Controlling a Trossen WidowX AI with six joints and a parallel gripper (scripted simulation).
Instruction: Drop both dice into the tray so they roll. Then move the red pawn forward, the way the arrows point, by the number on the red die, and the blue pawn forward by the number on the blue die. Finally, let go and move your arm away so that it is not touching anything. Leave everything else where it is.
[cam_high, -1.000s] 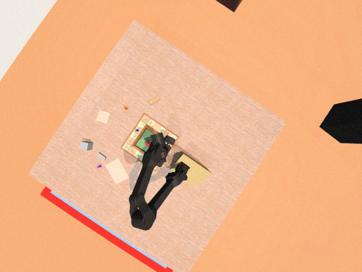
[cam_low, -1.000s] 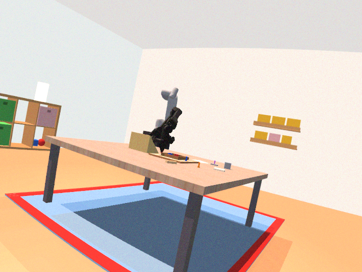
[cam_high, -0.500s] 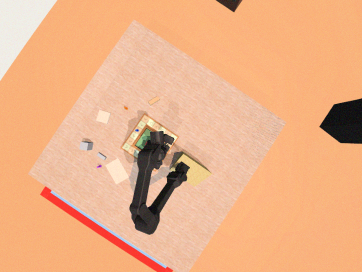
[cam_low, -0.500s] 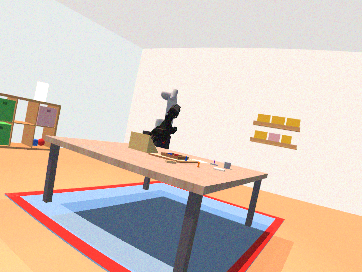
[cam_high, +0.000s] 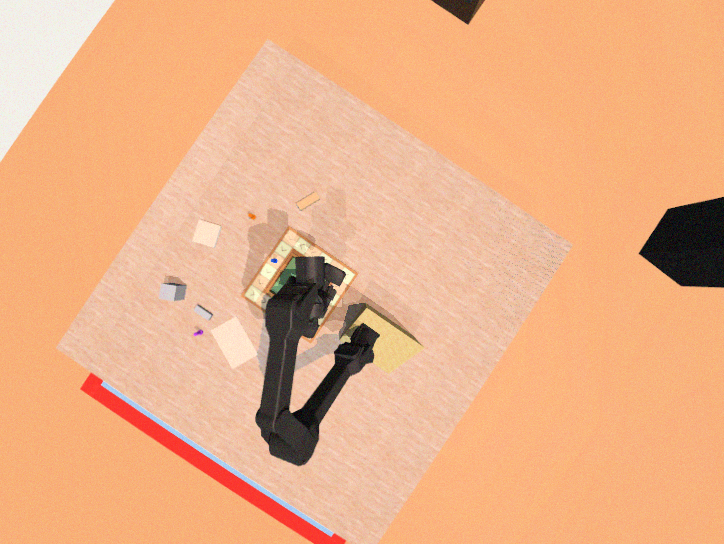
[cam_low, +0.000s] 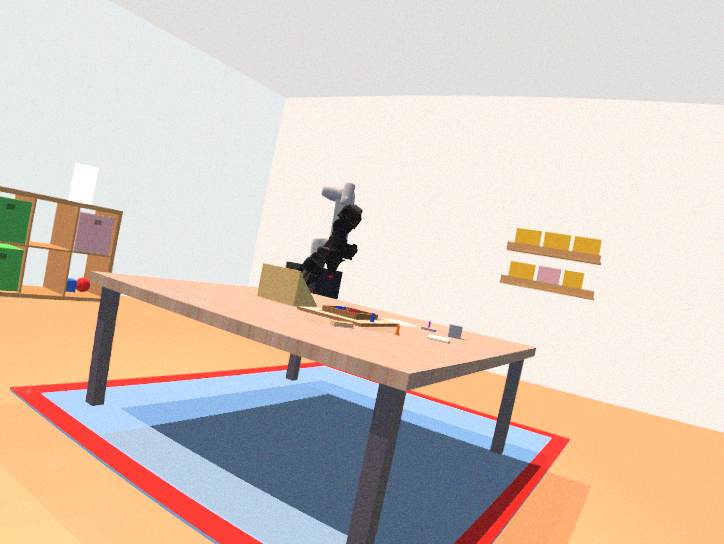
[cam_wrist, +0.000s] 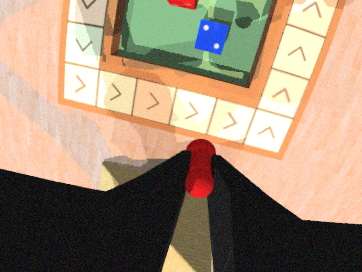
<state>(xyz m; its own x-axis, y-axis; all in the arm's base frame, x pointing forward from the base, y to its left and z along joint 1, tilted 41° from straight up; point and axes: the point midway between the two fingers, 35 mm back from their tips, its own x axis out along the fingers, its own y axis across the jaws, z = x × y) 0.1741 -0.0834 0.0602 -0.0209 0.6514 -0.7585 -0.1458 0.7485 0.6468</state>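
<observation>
Now: gripper tip 210 mm short of the blue pawn, 120 mm above it and 20 mm to the right of it. Also, from my gripper tip: green tray: 140 mm below, 100 mm ahead, 30 mm to the left; then tan block: 240 mm ahead, 210 mm to the right, 140 mm below; then red pawn: 10 mm above.
</observation>
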